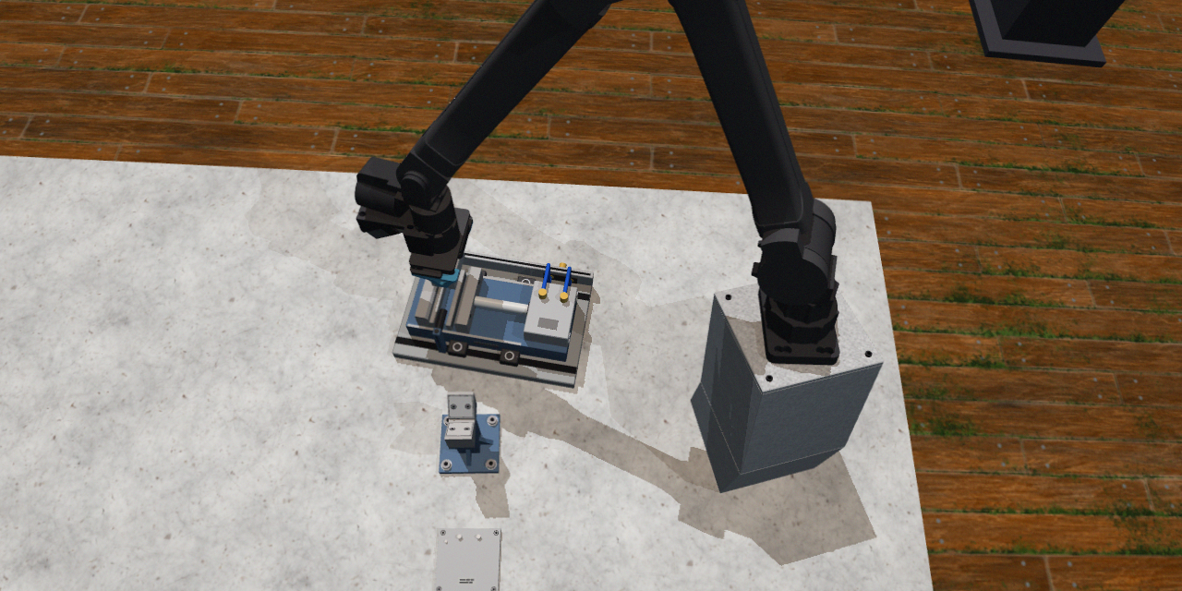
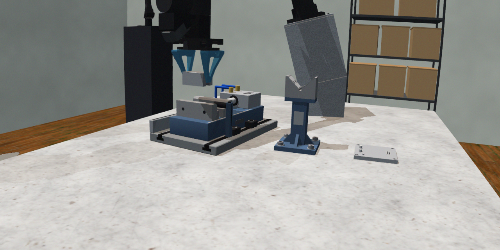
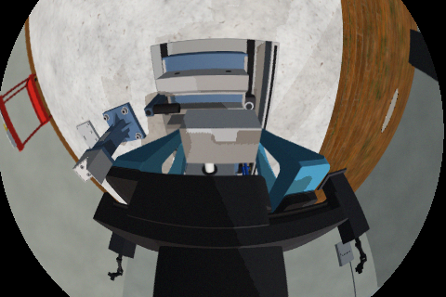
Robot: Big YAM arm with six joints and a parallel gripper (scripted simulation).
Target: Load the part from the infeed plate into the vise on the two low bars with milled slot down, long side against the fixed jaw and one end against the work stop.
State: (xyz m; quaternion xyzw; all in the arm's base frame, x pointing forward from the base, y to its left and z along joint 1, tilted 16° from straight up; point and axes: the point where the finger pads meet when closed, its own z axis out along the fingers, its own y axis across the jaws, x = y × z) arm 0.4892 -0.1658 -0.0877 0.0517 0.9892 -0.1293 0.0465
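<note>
The grey part is 1 cm below my hand. Also, from my hand: work stop (7 cm to the left, 6 cm below, 1 cm ahead); then moving jaw (7 cm below, 3 cm behind, 2 cm to the left); then fixed jaw (7 cm below, 3 cm ahead, 2 cm to the left).
</note>
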